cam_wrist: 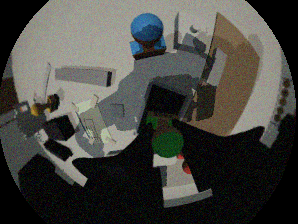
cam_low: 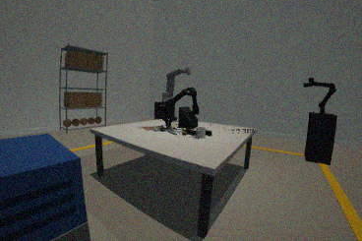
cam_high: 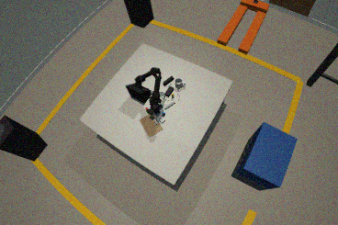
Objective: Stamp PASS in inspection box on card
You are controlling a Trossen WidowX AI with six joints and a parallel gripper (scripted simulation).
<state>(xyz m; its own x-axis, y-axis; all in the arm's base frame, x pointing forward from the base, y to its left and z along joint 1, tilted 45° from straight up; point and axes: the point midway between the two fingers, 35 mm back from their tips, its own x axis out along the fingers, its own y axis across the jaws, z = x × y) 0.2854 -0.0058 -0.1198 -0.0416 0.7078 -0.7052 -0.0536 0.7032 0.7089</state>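
Now: the dark ink pad 3 cm below my gripper tip. From my gripper tip the other things lie so: blue stamp (9 cm ahead, 1 cm to the left, 2 cm below); green stamp (right at my gripper tip); light cylinder (8 cm behind, 5 cm to the left, 3 cm below).
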